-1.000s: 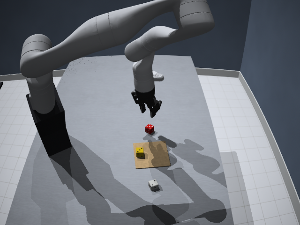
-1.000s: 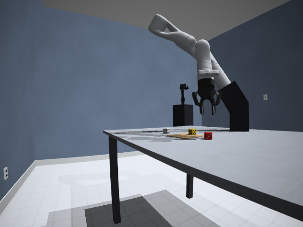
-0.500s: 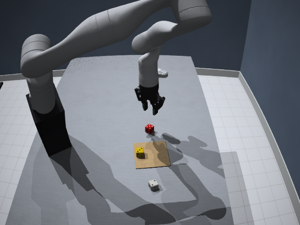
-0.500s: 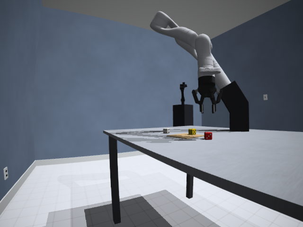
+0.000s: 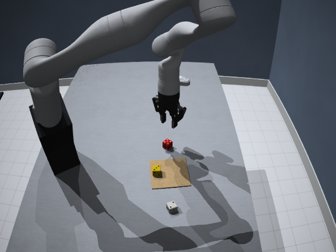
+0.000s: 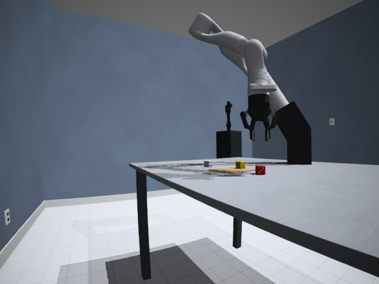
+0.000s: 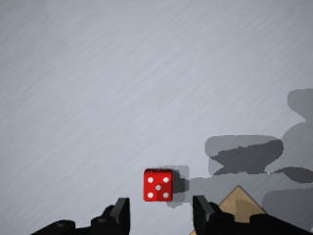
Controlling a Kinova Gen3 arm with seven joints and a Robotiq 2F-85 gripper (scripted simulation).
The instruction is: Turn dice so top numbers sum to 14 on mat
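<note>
Right now my hand is 12 cm above the red die. Round my hand: tan mat 14 cm to the right, 13 cm below, 3 cm behind; then yellow die 13 cm to the right, 11 cm below, 7 cm behind; then white die 30 cm to the right, 12 cm below, 5 cm behind.
</note>
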